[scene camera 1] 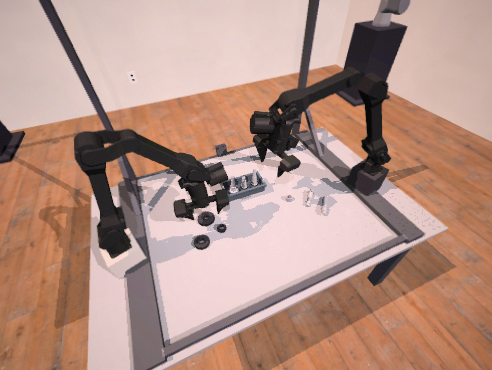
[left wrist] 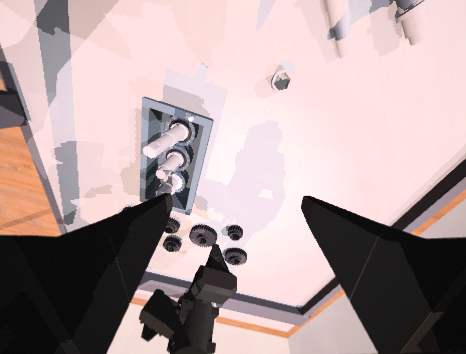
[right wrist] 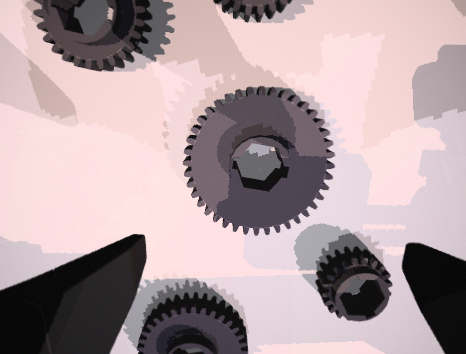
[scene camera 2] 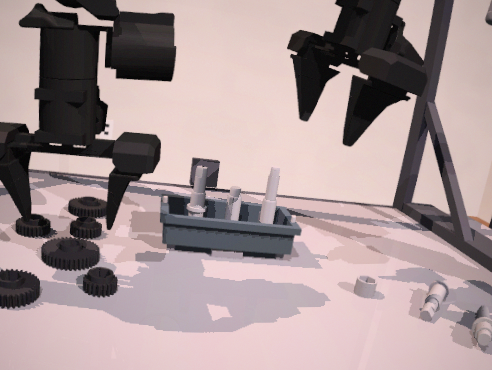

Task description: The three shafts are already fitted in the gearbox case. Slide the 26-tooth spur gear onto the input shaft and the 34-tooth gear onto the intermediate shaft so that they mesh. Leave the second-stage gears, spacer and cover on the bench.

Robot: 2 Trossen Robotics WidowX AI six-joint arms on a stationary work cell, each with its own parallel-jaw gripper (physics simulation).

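Places are measured from the left arm's base along level axes (x ahead, y left, z up), in centimetres.
Pixels of known places: left gripper, fingertip midpoint: (scene camera 1: pixel 270 169) (left wrist: pixel 238 200) (scene camera 2: pixel 323 132); right gripper, fingertip midpoint: (scene camera 1: pixel 206 216) (left wrist: pixel 208 255) (right wrist: pixel 273 251) (scene camera 2: pixel 68 224); left arm's base, link origin: (scene camera 1: pixel 370 168); right arm's base, link origin: (scene camera 1: pixel 118 246).
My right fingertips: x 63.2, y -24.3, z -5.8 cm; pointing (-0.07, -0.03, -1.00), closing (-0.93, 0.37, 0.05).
For each thing: its top centre in the pictures, then the offset to it from my right fingertips. "spot": a spot on its surface instead.
- blue-grey gearbox case, top centre: (scene camera 2: pixel 229 205) (left wrist: pixel 168 169) (scene camera 1: pixel 242 182) dx -21.0, dy -5.4, dz +0.8 cm
- second large gear, top centre: (scene camera 2: pixel 10 276) (left wrist: pixel 235 261) (scene camera 1: pixel 201 240) dx +5.9, dy +6.0, dz -3.1 cm
- small thick gear, top centre: (right wrist: pixel 362 297) (scene camera 2: pixel 100 272) (left wrist: pixel 235 236) dx -3.0, dy +5.4, dz -3.1 cm
- ring-shaped gear, top centre: (right wrist: pixel 82 6) (scene camera 2: pixel 33 217) (left wrist: pixel 170 248) dx +3.6, dy -10.4, dz -3.1 cm
- small pale spacer ring, top centre: (scene camera 2: pixel 367 279) (left wrist: pixel 282 81) (scene camera 1: pixel 289 196) dx -33.2, dy +10.1, dz -3.1 cm
- frame post, surface spot: (scene camera 2: pixel 427 110) spot: dx -67.7, dy -19.8, dz +16.8 cm
The blue-grey gearbox case (scene camera 1: pixel 250 189) (scene camera 2: pixel 225 240) (left wrist: pixel 201 162) holds three upright pale shafts, bare of gears. Several dark gears lie flat at the picture's left; tooth counts are unreadable. They include a large gear (scene camera 2: pixel 70 256) (right wrist: pixel 210 180), a second large gear (scene camera 2: pixel 24 290) (right wrist: pixel 172 327), a small thick gear (scene camera 2: pixel 100 286) (right wrist: pixel 345 260) and a ring-shaped gear (right wrist: pixel 75 47). My right gripper (scene camera 1: pixel 204 215) (scene camera 2: pixel 69 221) (right wrist: pixel 273 251) is open and empty, pointing down low over the gears. My left gripper (scene camera 1: pixel 272 167) (scene camera 2: pixel 326 132) (left wrist: pixel 238 200) is open and empty, high to the right of the case.
A small pale spacer ring (scene camera 1: pixel 289 198) (scene camera 2: pixel 365 289) lies right of the case. Two loose pale stepped shafts (scene camera 2: pixel 434 300) (scene camera 2: pixel 482 326) lie farther right. A dark block (scene camera 1: pixel 221 149) (scene camera 2: pixel 205 171) stands at the back edge. A frame post (scene camera 2: pixel 427 110) rises at the right.
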